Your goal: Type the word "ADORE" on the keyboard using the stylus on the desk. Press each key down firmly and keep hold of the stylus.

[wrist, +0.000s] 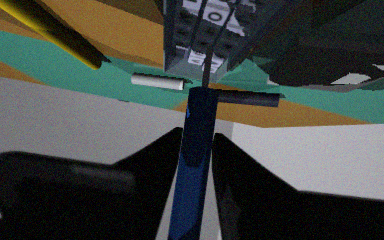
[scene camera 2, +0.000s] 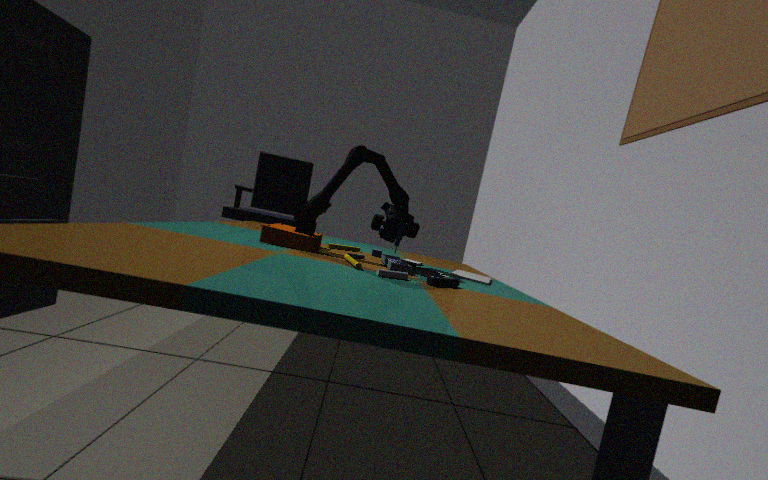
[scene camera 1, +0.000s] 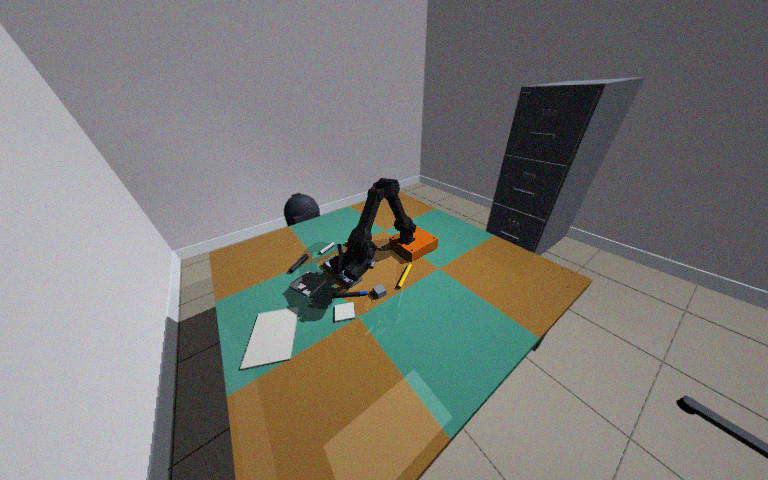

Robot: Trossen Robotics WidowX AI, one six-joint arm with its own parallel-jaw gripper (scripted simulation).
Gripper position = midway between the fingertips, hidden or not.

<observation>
In view: my gripper (scene camera 2: 398, 238), a paper (scene camera 1: 271, 341) and a dark marker (wrist: 225, 96).
My gripper shows as well in the wrist view (wrist: 197, 137). The wrist view does not show the paper: it is out of frame.
</observation>
